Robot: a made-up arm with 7 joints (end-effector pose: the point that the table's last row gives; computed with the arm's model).
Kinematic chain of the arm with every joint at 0, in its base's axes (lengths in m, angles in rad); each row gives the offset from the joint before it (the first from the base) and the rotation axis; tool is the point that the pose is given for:
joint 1: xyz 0 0.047 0 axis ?
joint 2: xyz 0 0.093 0 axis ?
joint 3: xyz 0 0 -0.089 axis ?
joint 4: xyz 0 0 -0.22 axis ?
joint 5: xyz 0 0 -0.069 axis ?
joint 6: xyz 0 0 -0.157 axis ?
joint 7: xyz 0 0 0 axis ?
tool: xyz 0 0 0
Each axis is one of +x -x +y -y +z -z.
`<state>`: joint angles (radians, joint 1 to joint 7).
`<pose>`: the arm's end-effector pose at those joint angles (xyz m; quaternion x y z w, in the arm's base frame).
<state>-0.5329 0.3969 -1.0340 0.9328 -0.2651 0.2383 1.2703</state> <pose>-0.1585 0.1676 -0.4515 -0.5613 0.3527 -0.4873 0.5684</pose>
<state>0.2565 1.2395 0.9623 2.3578 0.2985 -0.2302 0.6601</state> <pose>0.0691 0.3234 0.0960 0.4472 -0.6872 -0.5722 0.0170</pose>
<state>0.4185 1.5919 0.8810 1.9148 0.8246 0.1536 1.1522</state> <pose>0.0550 0.3693 0.2094 0.2264 -0.6577 -0.6519 0.3019</pose>
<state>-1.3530 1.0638 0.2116 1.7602 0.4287 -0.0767 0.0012</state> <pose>-0.0396 0.3956 -0.2310 0.0352 -0.2762 -0.3170 0.9066</pose>
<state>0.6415 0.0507 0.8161 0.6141 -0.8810 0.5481 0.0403</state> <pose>0.3637 0.2598 -0.3378 0.2090 -0.2451 0.1058 0.9408</pose>
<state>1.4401 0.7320 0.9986 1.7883 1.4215 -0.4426 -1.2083</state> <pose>0.0846 0.4519 0.1094 0.4958 0.5059 -0.5990 0.3734</pose>
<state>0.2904 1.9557 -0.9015 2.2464 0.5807 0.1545 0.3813</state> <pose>0.1235 0.3473 -0.0312 0.0050 -0.2490 -0.6311 0.7346</pose>
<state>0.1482 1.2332 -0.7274 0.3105 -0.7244 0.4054 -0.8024</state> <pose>0.0830 0.6194 -0.2070 0.7562 0.1132 -0.5738 0.2935</pose>
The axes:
joint 1: -y
joint 2: +x
joint 3: +z
joint 4: -y
joint 5: +z
joint 6: +y
joint 7: -x

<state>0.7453 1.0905 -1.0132 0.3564 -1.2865 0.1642 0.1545</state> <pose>0.2341 0.5710 -0.1921 0.5500 0.2587 -0.6531 0.4517</pose>
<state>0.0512 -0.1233 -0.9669 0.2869 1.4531 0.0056 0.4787</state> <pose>0.0626 0.0231 -0.5128 -0.4189 -0.1115 0.2150 0.8751</pose>
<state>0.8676 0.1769 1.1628 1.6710 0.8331 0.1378 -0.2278</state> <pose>0.2450 0.3936 -0.0908 -0.0986 -0.7893 0.6029 0.0621</pose>
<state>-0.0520 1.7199 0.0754 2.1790 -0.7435 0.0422 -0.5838</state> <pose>0.1868 0.3158 0.0309 -0.5453 0.6033 0.5684 0.1247</pose>
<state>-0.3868 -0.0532 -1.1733 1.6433 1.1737 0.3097 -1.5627</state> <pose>-0.0253 -0.0831 -0.2933 0.0153 -0.0042 0.0526 0.9985</pose>
